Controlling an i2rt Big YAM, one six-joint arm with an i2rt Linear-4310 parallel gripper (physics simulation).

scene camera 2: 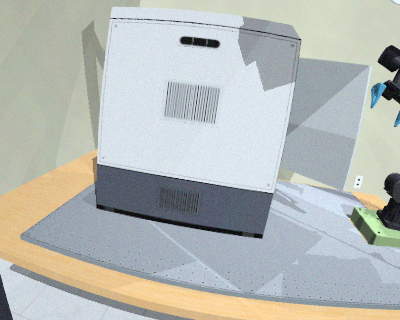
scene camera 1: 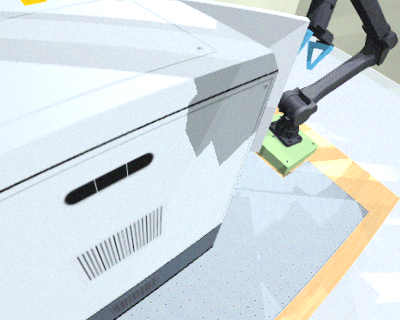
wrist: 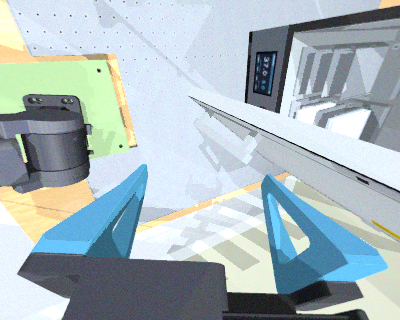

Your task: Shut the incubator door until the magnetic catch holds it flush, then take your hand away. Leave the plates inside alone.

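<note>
The white incubator shows its closed side in the scene views; its dark front and open compartment show in the wrist view. The door stands wide open, out from the front edge. A pale handle is on its outer face. White plates sit inside the compartment. My gripper is open and empty, on the door's outer side; one finger looks close to the door in the wrist view. Whether it touches is unclear. The door partly hides a finger in scene camera 1.
The arm's green base block stands beyond the door, away from the incubator. A grey perforated board lies under both. The wooden table edge borders the board.
</note>
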